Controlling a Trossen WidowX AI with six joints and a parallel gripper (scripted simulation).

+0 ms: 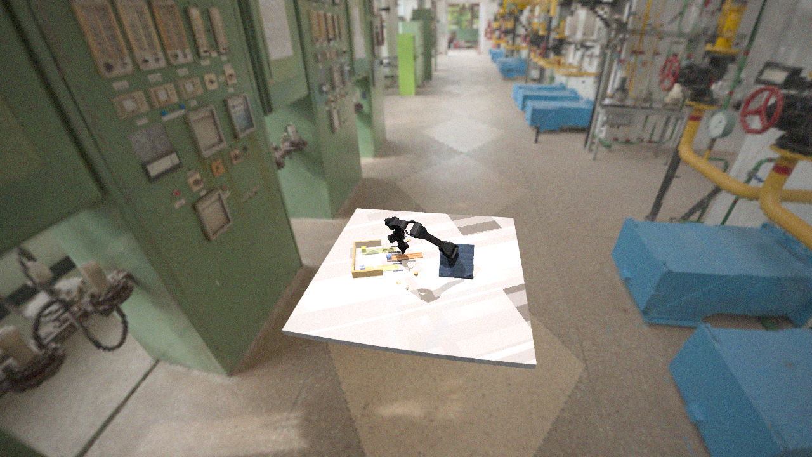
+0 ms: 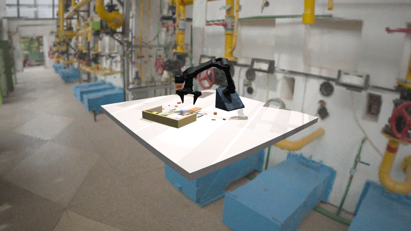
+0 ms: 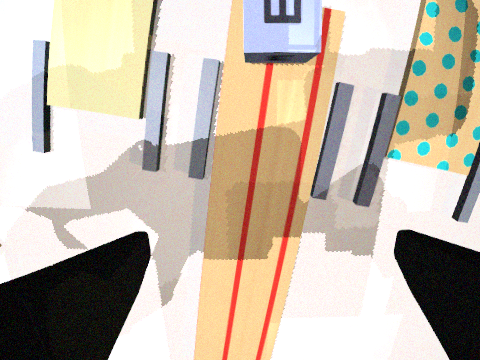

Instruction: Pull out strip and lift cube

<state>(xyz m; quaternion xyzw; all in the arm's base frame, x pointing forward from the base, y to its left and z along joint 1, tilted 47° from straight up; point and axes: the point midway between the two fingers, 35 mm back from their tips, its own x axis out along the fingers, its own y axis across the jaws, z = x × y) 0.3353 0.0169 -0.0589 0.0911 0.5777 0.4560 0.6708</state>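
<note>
My gripper tip is 6 cm short of the pale yellow strip, 13 cm to the right of it and 6 cm above it.
</note>
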